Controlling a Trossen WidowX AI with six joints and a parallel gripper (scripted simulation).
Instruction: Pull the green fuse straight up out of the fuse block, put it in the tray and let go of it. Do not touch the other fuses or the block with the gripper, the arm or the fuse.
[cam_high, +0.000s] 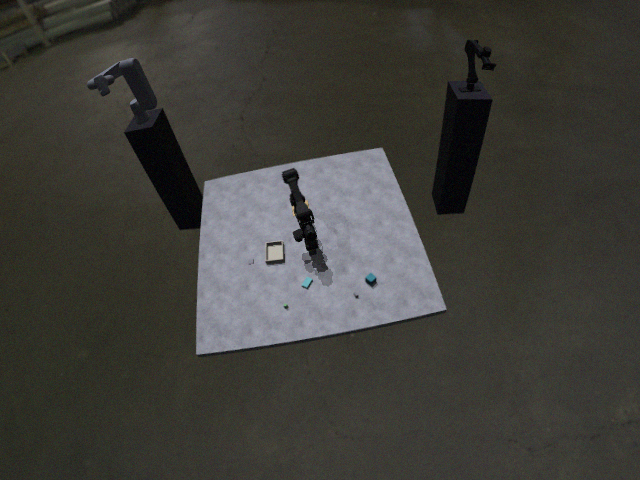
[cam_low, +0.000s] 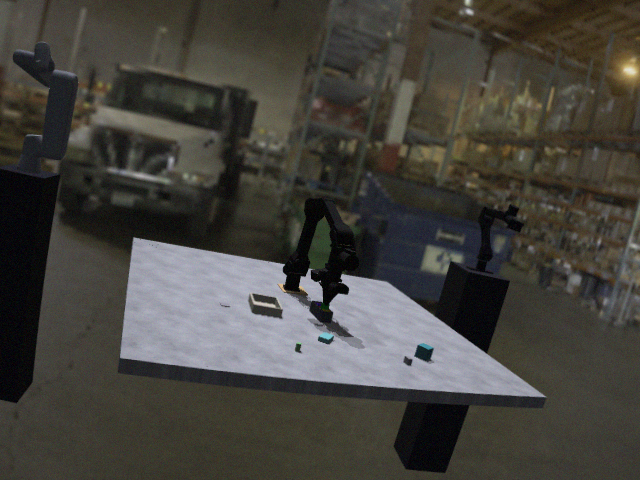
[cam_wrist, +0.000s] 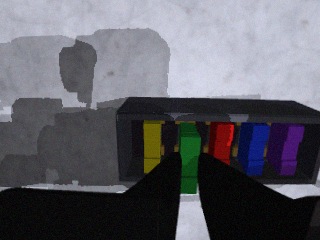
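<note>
Now: the yellow fuse 20 mm ahead of my gripper tip and 30 mm below it. Also, from my gripper tip: blue fuse: 40 mm behind, 10 mm to the right, 30 mm below; red fuse: 20 mm behind, 30 mm below; green fuse: 10 mm below.
</note>
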